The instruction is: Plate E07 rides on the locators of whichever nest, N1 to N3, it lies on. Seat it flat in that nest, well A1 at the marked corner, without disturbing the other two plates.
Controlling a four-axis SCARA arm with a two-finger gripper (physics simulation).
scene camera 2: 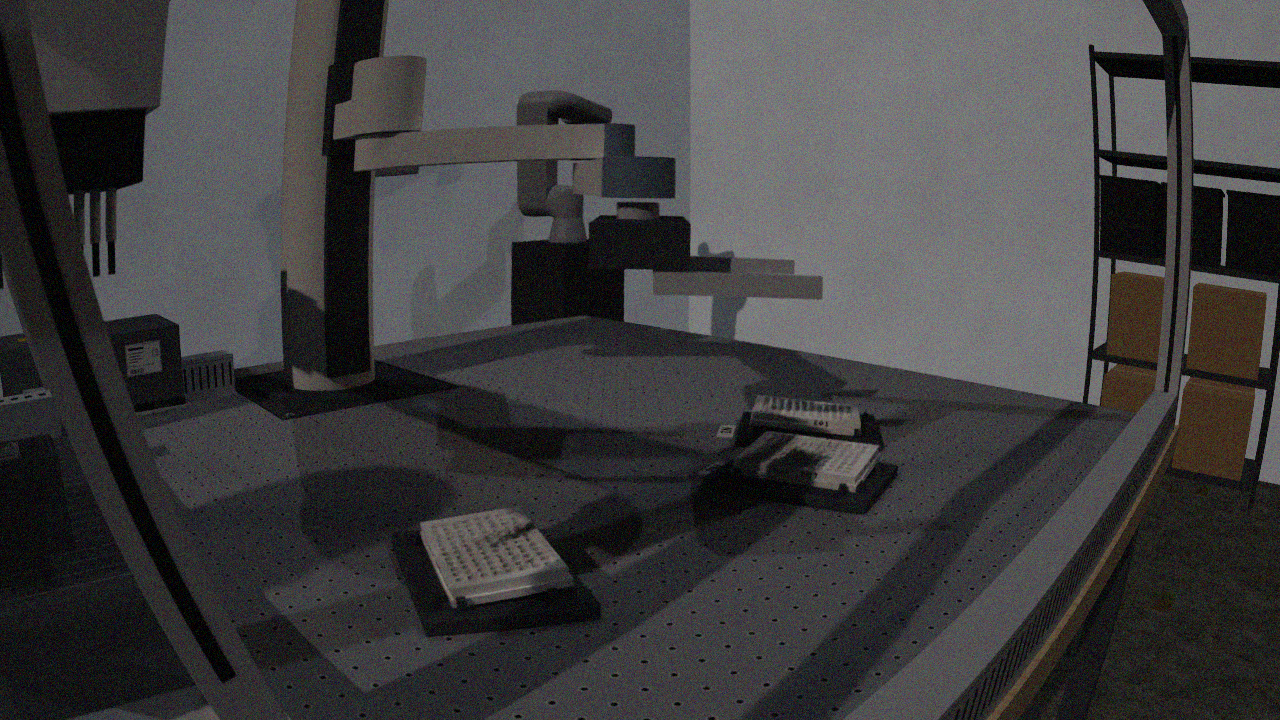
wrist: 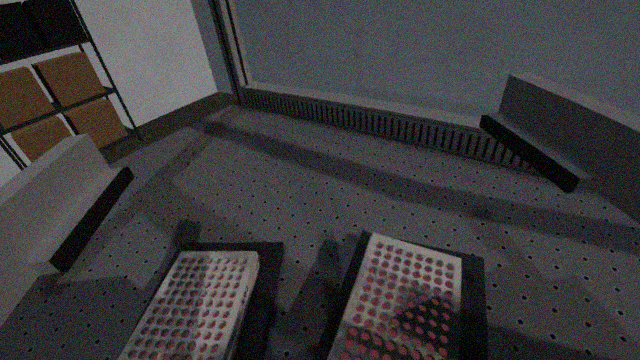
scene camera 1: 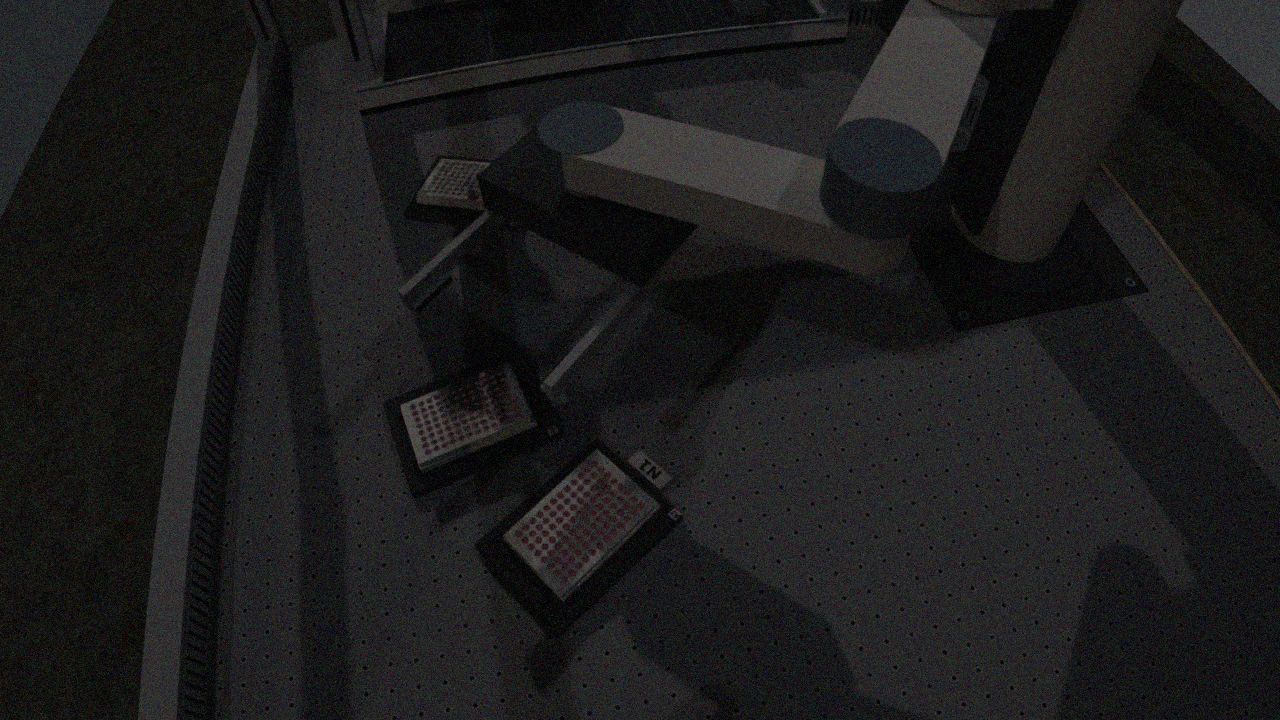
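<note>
Three pale well plates lie on black nests; their labels are too dark to read, so I cannot tell which is E07 or which sits flat. One plate [scene camera 1: 581, 523] [scene camera 2: 805, 418] [wrist: 195, 300] lies on the nest beside the N1 label [scene camera 1: 650, 468] [scene camera 2: 725, 431]. A middle plate [scene camera 1: 469, 416] [scene camera 2: 841, 458] [wrist: 400, 280] lies on the neighbouring nest, partly in shadow. A third plate [scene camera 1: 450, 181] [scene camera 2: 492, 550] lies on a separate nest [scene camera 2: 510, 615], partly hidden by the arm in scene camera 1. My gripper [scene camera 1: 480, 341] [scene camera 2: 807, 275] [wrist: 306, 123] is open and empty, well above the table.
The arm's column [scene camera 1: 1047, 134] [scene camera 2: 304, 223] stands on a dark base plate. A slotted rail [scene camera 1: 214, 358] [wrist: 375, 122] runs along the table's edge. A shelf rack [scene camera 2: 1136, 157] with brown boxes [scene camera 2: 1221, 326] stands beyond the table. Dark shadows cross the perforated table top [scene camera 1: 895, 465].
</note>
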